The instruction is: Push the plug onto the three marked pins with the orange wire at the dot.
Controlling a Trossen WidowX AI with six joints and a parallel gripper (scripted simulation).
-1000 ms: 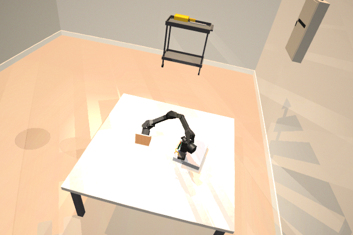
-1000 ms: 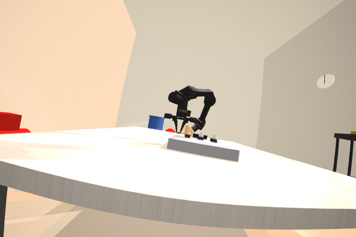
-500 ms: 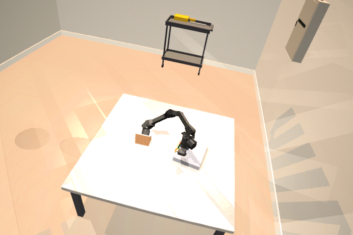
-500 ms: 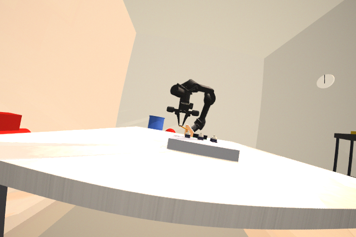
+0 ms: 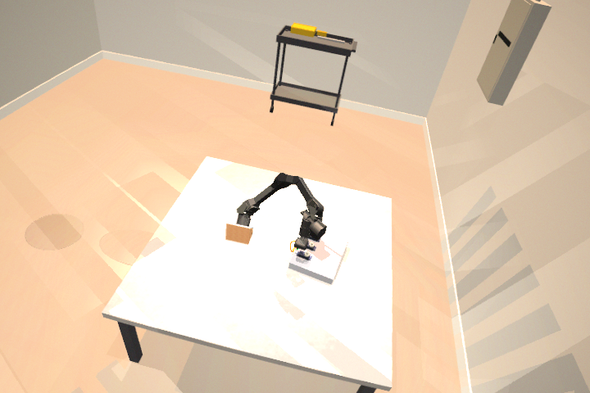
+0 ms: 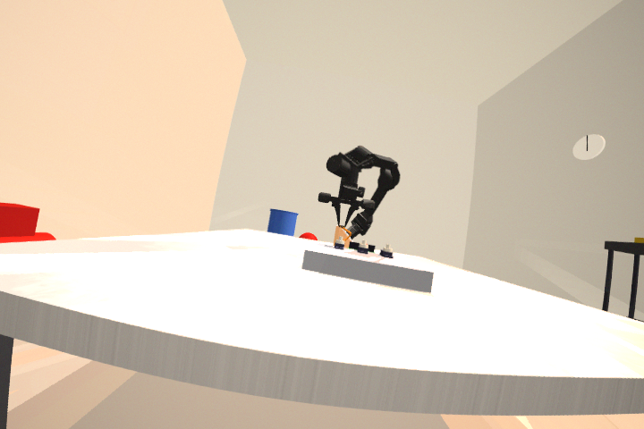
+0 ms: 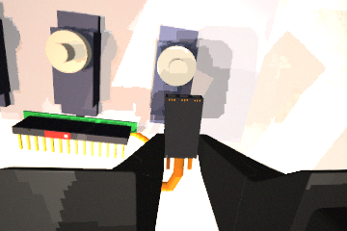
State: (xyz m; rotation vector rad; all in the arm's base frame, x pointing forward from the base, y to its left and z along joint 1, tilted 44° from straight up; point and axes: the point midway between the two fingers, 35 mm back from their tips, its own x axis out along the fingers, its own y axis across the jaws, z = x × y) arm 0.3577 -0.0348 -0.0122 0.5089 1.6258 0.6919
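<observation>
My gripper tip is now 9 cm to the right of the red band, 5 cm above it and 3 cm past it. From my gripper tip the other things lie so: servo 8 cm to the left, 7 cm below, 2 cm ahead; printed holder 13 cm ahead, 10 cm below, 7 cm to the left.
</observation>
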